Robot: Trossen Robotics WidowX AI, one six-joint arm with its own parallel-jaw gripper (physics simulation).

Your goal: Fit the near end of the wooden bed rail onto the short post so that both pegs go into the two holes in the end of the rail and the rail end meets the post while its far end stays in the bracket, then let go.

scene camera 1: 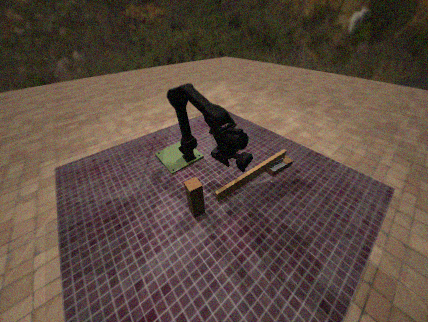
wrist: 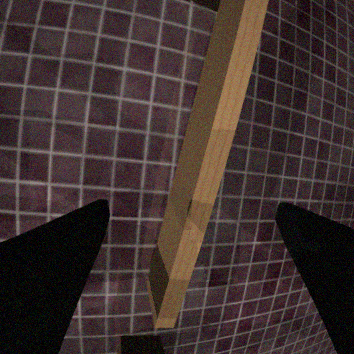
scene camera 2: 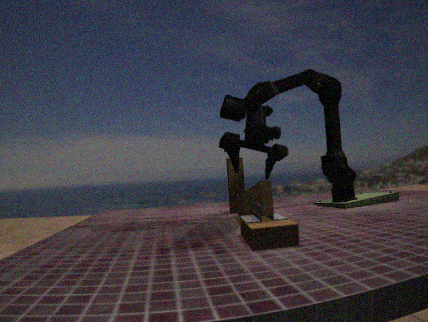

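Pixels of known places: gripper, fingertip midpoint: [scene camera 1: 236,168] [wrist: 194,209] [scene camera 2: 252,176]; arm's base, link origin: [scene camera 1: 189,157] [scene camera 2: 344,200].
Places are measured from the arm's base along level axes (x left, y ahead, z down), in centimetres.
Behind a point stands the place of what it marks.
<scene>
The wooden bed rail [scene camera 1: 251,174] @[x 16.8, y 34.1, z -5.3 cm] [scene camera 2: 258,194] @[x 37.6, y 33.9, z -6.8 cm] [wrist: 215,135] @[x 14.2, y 32.7, z -6.3 cm] slopes down from its far end, which stands in the bracket [scene camera 1: 280,166] [scene camera 2: 270,235], to its near end, low by the mat. In scene camera 1 a gap shows between that end and the short post [scene camera 1: 195,198] @[x -13.2, y 35.6, z -11.2 cm] [scene camera 2: 233,186] @[x -9.8, y 34.3, z -7.2 cm], which stands upright. Pegs and holes cannot be made out. My gripper [scene camera 1: 235,167] @[x 9.6, y 30.8, z -10.1 cm] [scene camera 2: 252,175] @[x 9.6, y 30.8, z -10.1 cm] [wrist: 194,209] @[x 9.6, y 30.8, z -10.1 cm] is wide open and empty above the rail. In the wrist view the rail passes between the spread fingertips without touching them.
The arm's base stands on a green plate [scene camera 1: 170,159] @[x -10.2, y -4.3, z 0.1 cm] [scene camera 2: 375,199] @[x 6.3, y -7.8, z 0.1 cm] behind the post. A purple checked mat [scene camera 1: 150,280] @[x -36.5, y 47.0, z 1.6 cm] [scene camera 2: 125,280] @[x 58.1, y 54.0, z 1.6 cm] lies under everything. Dark shapes at the wrist view's top and bottom edges are too cut off to identify.
</scene>
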